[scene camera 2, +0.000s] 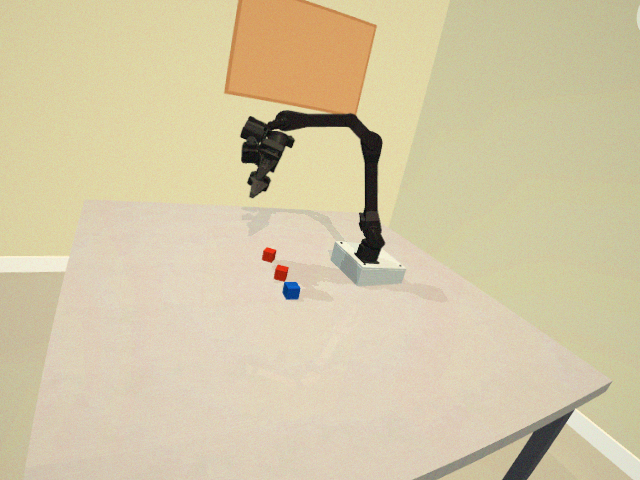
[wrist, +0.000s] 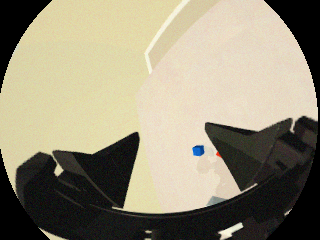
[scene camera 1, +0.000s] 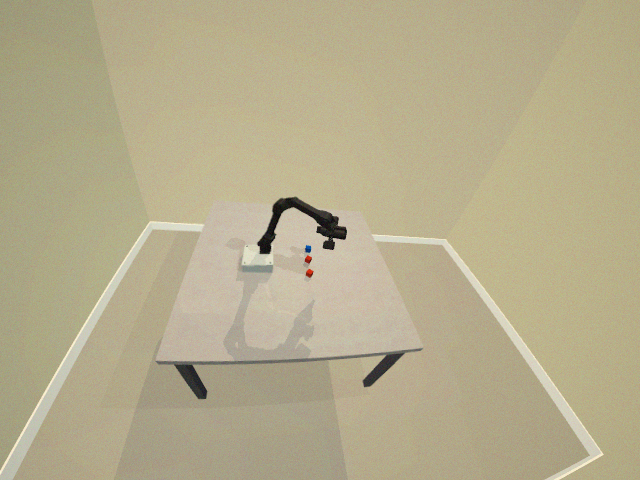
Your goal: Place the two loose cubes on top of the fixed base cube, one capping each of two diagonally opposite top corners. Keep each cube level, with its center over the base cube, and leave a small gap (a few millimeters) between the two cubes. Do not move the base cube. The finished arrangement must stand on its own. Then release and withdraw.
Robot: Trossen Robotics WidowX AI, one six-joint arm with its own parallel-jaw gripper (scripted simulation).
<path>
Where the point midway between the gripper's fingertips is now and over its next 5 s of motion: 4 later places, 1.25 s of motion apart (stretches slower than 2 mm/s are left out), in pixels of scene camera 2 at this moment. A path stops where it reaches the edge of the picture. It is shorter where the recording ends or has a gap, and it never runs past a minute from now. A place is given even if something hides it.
The gripper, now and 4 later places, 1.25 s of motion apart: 254, 188; 285, 250; 280, 272; 285, 248; 289, 259
</path>
